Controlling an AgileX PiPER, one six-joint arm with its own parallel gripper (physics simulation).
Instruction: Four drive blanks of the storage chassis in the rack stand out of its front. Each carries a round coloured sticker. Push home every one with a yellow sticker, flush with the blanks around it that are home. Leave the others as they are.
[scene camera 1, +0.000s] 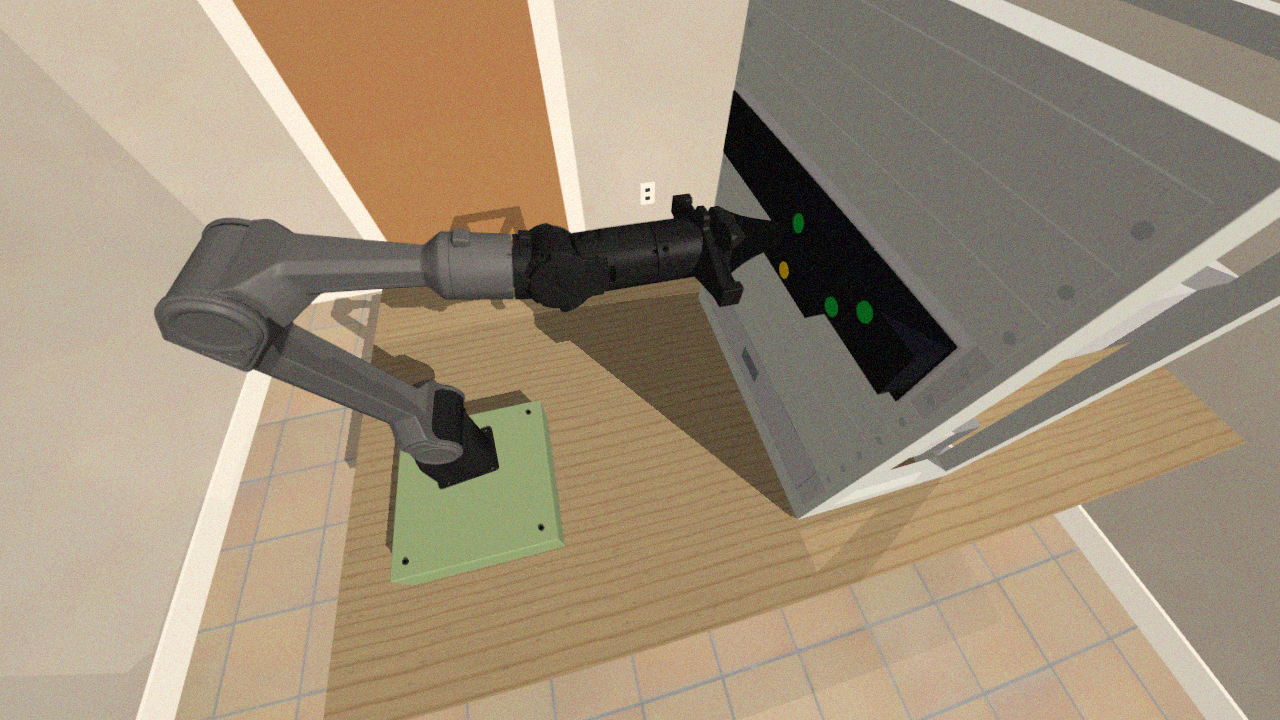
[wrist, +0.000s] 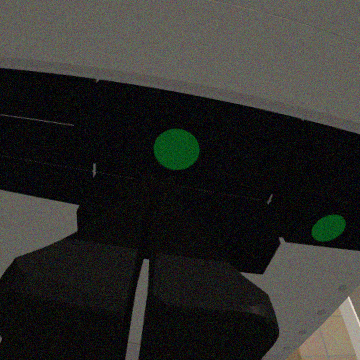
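The storage chassis (scene camera 1: 751, 161) has a black front. A yellow sticker (scene camera 1: 784, 269) marks a blank that stands out below a green-stickered one; this sticker does not show in the wrist view. The upper green sticker (scene camera 1: 798, 222) (wrist: 176, 149) is just above my fingertips. Another green sticker (scene camera 1: 831, 306) (wrist: 328, 228) is to the right, and a further green sticker (scene camera 1: 864, 311) lies beyond it. My gripper (scene camera 1: 776, 234) (wrist: 155, 194) is shut and empty, its tips at the protruding yellow-stickered blank's end. The dark tips blend into the black front, so contact cannot be told.
The grey rack (scene camera 1: 1002, 161) rises around and above the chassis opening. A grey surface (scene camera 1: 787, 394) lies below and in front of the blanks. The arm stands on a green base plate (scene camera 1: 501, 528) on the wooden table (scene camera 1: 644, 573). A wall is behind.
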